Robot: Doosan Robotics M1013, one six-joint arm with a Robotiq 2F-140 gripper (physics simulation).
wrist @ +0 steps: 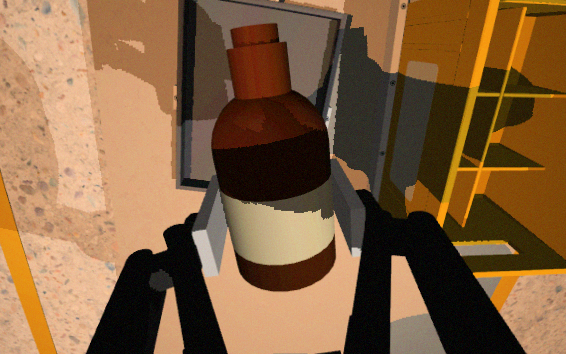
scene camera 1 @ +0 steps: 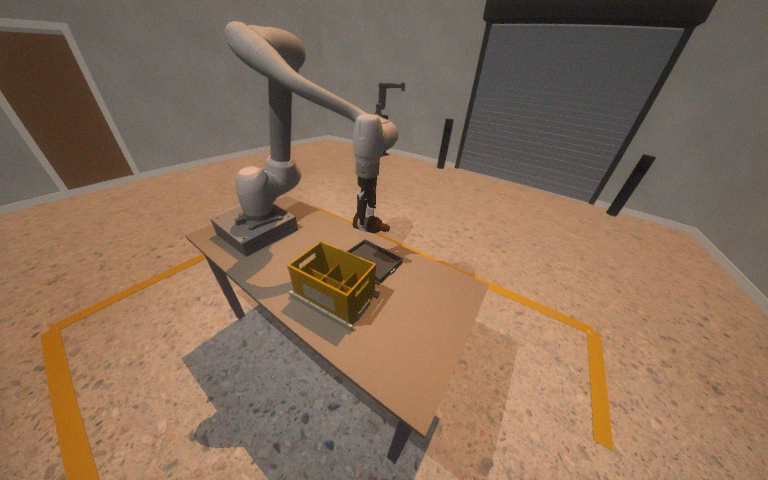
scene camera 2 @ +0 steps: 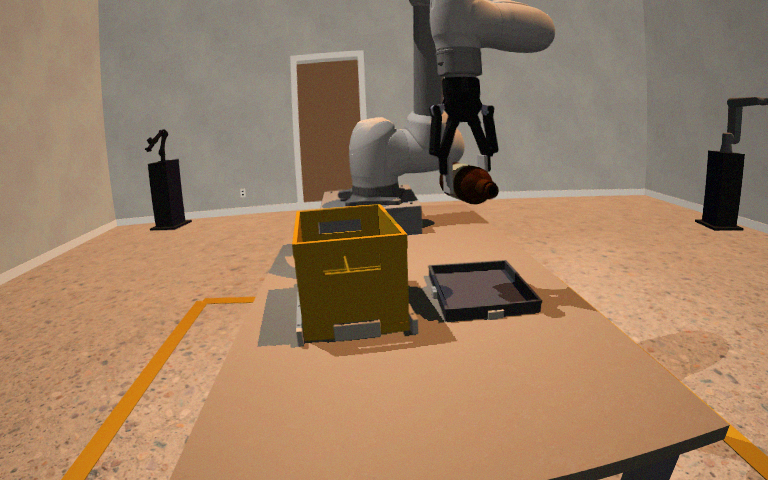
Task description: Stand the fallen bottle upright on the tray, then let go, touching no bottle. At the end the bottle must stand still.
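Frame: origin at the arm's base, x left, y ahead, z down, level; centimetres.
Where they show: gripper, fingertip midpoint: [wrist: 277,185] [scene camera 1: 366,226]; arm's base, origin of the base link: [scene camera 1: 260,217] [scene camera 2: 376,198].
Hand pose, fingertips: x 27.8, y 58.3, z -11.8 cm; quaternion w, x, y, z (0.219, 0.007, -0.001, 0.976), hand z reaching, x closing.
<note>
Each offset is from my fingertips to the centre of the thing. Level surfaces: height alone.
The brown bottle {dy +2.5, dx +1.1, dz -1.6 cm} [scene camera 1: 374,224] [scene camera 2: 474,183] [wrist: 277,170] with a cream label is in the air, well above the table and the tray. It lies nearly level, its neck tipped a little down in the scene camera 2 view. My gripper [scene camera 1: 367,219] [scene camera 2: 466,168] [wrist: 277,185] points down and is shut on the bottle around its label, one pad on each side. The dark, low-rimmed tray [scene camera 1: 385,260] [scene camera 2: 470,288] [wrist: 310,55] lies flat on the table. In the wrist view it shows behind the bottle's neck and shoulder, which hide part of it.
A tall yellow crate {dy +7.9, dx -23.5, dz +12.8 cm} [scene camera 1: 339,305] [scene camera 2: 351,302] [wrist: 425,30] with inner dividers stands beside the tray, held by grey strips at its foot. Both are on the brown table {dz +21.5 cm} [scene camera 1: 419,333] [scene camera 2: 396,407]. The arm's grey base [scene camera 1: 254,229] stands at the table's far end.
</note>
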